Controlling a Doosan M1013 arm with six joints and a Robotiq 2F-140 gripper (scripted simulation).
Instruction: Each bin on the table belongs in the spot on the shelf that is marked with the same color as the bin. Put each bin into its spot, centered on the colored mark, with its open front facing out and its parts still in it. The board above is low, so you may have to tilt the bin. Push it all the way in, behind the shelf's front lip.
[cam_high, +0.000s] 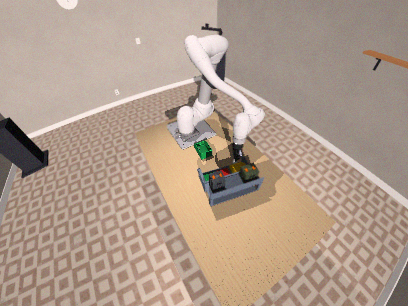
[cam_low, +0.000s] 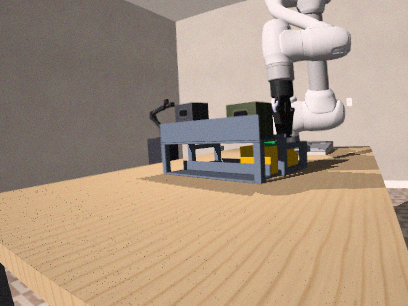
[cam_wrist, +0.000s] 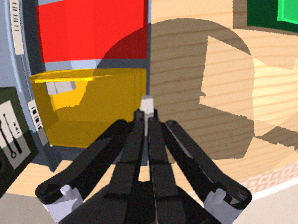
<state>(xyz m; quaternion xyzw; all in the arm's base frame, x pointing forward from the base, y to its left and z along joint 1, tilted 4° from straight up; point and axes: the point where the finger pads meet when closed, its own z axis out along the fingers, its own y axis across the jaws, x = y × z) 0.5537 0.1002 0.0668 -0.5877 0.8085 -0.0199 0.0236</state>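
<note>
Now: the green bin 290 mm behind my hand, 110 mm to the right of it and 30 mm below it. The rest, counted from my hand: dark box 110 mm ahead, 280 mm to the right, 100 mm above; then yellow bin 90 mm ahead, 30 mm to the right, 20 mm below.
</note>
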